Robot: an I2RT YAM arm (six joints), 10 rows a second.
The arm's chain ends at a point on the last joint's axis. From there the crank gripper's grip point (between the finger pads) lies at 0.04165 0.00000 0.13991 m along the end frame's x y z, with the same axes.
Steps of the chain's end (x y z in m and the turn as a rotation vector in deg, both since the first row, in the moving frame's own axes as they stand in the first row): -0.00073 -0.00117 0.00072 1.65 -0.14 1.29; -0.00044 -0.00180 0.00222 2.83 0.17 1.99; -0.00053 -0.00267 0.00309 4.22 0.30 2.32; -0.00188 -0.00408 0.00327 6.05 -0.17 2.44; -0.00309 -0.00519 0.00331 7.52 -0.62 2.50; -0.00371 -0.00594 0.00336 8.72 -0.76 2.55; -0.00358 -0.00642 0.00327 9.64 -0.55 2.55; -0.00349 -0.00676 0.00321 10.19 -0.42 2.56; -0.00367 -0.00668 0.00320 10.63 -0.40 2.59
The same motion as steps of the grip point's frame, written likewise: -0.00104 -0.00427 0.00078 1.65 -0.14 1.29; 0.00007 -0.00725 0.00196 2.83 0.17 1.99; 0.00038 -0.01126 0.00255 4.22 0.30 2.32; -0.00202 -0.01707 0.00271 6.05 -0.17 2.44; -0.00424 -0.02175 0.00267 7.52 -0.62 2.50; -0.00513 -0.02538 0.00242 8.72 -0.76 2.55; -0.00444 -0.02806 0.00184 9.64 -0.55 2.55; -0.00400 -0.02970 0.00147 10.19 -0.42 2.56; -0.00410 -0.03066 0.00126 10.63 -0.40 2.59
